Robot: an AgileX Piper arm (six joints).
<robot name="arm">
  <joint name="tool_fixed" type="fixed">
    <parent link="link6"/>
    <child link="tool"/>
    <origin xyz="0 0 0" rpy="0 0 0"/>
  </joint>
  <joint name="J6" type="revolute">
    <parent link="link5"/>
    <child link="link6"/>
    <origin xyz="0 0.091 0" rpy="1.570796 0 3.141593"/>
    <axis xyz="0 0 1"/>
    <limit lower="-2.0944" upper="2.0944"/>
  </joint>
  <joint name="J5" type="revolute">
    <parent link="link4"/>
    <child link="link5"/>
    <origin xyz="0 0 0" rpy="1.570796 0 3.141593"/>
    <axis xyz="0 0 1"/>
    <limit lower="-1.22" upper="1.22"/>
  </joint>
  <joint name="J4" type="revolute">
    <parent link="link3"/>
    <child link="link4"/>
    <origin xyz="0.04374 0.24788 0" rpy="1.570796 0 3.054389"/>
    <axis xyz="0 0 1"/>
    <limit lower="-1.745" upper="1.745"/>
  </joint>
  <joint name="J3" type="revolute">
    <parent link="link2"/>
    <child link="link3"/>
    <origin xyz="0.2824 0.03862 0" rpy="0 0 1.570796"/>
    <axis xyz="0 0 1"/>
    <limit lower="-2.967" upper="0"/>
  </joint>
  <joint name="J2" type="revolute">
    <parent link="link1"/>
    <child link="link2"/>
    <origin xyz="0 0 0" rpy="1.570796 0 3.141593"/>
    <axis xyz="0 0 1"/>
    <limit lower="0" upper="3.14"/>
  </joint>
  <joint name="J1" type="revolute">
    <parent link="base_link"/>
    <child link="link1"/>
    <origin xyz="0 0 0.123" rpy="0 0 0"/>
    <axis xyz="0 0 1"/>
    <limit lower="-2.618" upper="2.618"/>
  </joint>
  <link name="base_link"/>
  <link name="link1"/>
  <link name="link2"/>
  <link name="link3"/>
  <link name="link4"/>
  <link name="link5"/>
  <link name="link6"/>
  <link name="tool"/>
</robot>
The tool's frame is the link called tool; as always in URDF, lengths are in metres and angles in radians.
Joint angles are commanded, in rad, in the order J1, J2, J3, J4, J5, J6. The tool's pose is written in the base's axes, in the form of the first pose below.
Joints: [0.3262, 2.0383, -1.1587, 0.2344, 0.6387, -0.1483]
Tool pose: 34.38, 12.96, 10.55, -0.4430, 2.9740, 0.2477
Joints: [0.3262, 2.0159, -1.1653, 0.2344, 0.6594, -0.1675]
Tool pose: 34.38, 13.00, 11.49, -0.4756, 2.9589, 0.2527
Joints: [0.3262, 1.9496, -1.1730, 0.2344, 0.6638, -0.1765]
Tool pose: 34.48, 13.04, 14.09, -0.4857, 2.8859, 0.2642
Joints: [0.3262, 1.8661, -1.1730, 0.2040, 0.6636, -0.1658]
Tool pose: 34.25, 12.79, 17.13, -0.4953, 2.8006, 0.2474
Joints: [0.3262, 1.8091, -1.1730, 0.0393, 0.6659, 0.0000]
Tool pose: 34.16, 11.79, 19.10, -0.4169, 2.7613, 0.1227
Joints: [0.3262, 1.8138, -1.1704, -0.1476, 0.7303, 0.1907]
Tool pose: 34.00, 10.56, 18.73, -0.3277, 2.8189, -0.0531
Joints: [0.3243, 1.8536, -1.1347, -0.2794, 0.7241, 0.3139]
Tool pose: 33.90, 9.64, 16.61, -0.2869, 2.8540, -0.1867
